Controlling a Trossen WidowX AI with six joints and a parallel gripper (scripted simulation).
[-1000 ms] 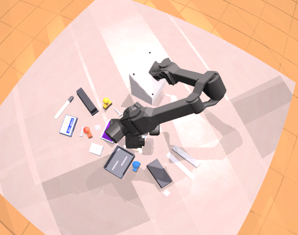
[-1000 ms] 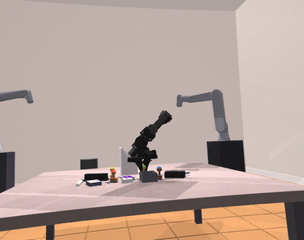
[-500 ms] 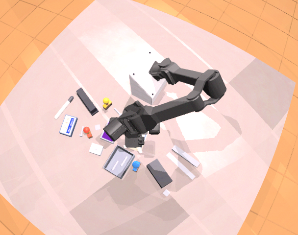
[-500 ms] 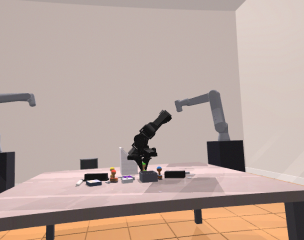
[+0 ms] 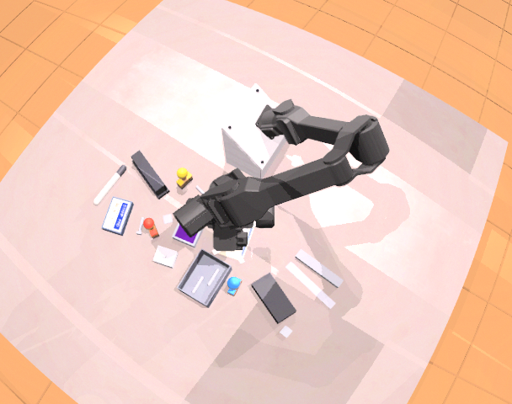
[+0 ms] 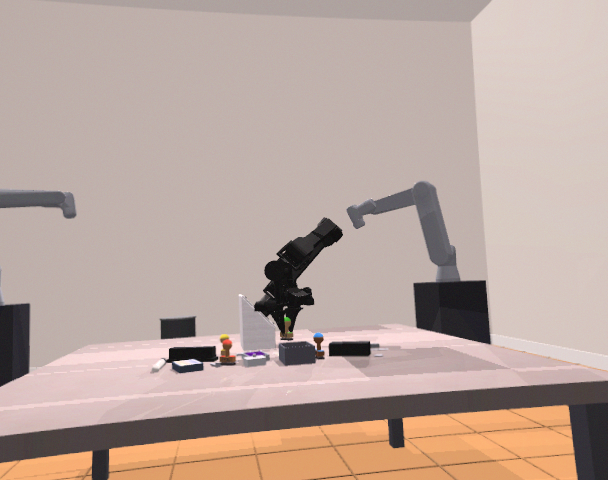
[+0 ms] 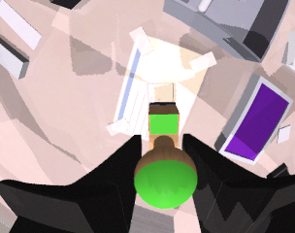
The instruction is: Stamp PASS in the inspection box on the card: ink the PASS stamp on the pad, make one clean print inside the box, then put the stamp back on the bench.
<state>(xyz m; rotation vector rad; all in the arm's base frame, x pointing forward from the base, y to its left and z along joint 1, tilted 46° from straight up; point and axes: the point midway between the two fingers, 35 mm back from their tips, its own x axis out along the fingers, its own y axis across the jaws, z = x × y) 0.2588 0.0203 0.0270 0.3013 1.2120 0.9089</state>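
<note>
My gripper tip is now 10 mm short of the taped card, 10 mm to the right of it and 60 mm above it. Round my gripper tip: green-knobbed stamp (right at my gripper tip); then blue-knobbed stamp (120 mm ahead, 60 mm to the left, 40 mm below); then purple ink pad (30 mm ahead, 100 mm to the right, 60 mm below).
</note>
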